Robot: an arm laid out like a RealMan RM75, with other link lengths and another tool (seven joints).
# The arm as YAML. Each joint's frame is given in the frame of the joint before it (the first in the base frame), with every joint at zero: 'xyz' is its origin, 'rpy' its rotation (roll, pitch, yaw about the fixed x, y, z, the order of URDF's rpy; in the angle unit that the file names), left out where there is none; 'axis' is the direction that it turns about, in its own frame. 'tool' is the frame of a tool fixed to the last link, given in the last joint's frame.
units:
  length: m
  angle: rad
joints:
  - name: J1
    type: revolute
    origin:
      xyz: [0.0, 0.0, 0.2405]
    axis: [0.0, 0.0, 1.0]
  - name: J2
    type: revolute
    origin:
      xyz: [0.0, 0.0, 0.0]
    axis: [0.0, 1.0, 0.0]
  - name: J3
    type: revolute
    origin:
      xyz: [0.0, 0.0, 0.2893]
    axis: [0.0, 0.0, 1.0]
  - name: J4
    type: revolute
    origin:
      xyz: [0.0, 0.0, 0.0]
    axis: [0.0, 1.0, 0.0]
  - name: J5
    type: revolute
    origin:
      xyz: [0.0, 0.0, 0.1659]
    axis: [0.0, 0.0, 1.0]
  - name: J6
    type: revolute
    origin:
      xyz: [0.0, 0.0, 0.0]
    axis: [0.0, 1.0, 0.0]
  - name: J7
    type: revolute
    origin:
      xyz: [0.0, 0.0, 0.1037]
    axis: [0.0, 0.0, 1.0]
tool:
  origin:
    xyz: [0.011, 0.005, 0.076]
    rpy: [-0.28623, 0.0, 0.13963]
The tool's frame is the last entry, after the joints.
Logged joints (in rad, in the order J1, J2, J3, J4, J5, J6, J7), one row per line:
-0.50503, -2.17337, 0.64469, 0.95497, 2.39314, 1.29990, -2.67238
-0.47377, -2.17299, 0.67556, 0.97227, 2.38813, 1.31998, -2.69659
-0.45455, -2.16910, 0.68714, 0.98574, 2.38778, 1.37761, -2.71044
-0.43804, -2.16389, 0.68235, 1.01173, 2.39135, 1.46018, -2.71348
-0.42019, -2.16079, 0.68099, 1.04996, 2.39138, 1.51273, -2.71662
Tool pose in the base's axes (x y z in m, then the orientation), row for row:
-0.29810, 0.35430, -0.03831, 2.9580, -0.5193, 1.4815
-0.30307, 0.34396, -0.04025, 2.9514, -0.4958, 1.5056
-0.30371, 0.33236, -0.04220, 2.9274, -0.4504, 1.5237
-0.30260, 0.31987, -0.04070, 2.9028, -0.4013, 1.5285
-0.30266, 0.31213, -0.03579, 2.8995, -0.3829, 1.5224
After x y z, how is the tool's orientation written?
As angles about the fixed x, y, z axes (roll, pitch, yaw), in radians.
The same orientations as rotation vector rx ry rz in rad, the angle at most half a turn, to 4 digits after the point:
-2.1375, -1.8608, -0.7314
-2.1292, -1.9003, -0.7130
-2.1494, -1.9517, -0.6965
-2.1855, -1.9950, -0.6799
-2.2044, -2.0033, -0.6677

